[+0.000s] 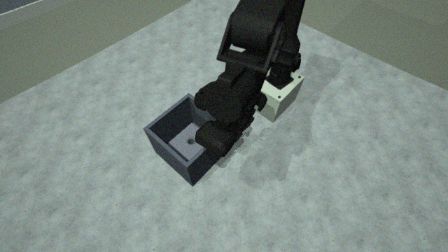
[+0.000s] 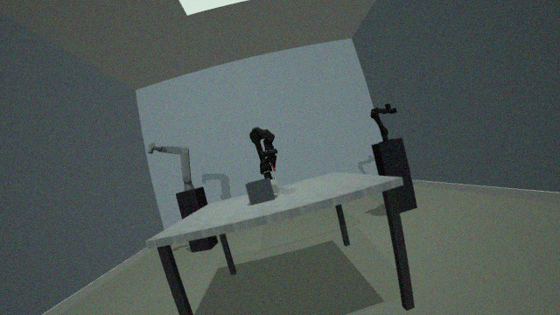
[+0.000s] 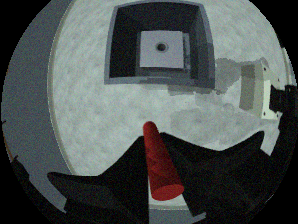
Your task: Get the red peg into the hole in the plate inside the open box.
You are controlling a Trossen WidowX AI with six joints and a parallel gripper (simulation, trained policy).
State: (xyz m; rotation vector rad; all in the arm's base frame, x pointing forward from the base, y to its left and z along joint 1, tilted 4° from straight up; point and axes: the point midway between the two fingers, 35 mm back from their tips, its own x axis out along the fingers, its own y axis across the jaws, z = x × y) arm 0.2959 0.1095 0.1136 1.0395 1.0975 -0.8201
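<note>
The grey plate is 150 mm below my gripper tip, 120 mm to the right of it and 20 mm ahead of it. Round my gripper tip: red peg: 20 mm above.
</note>
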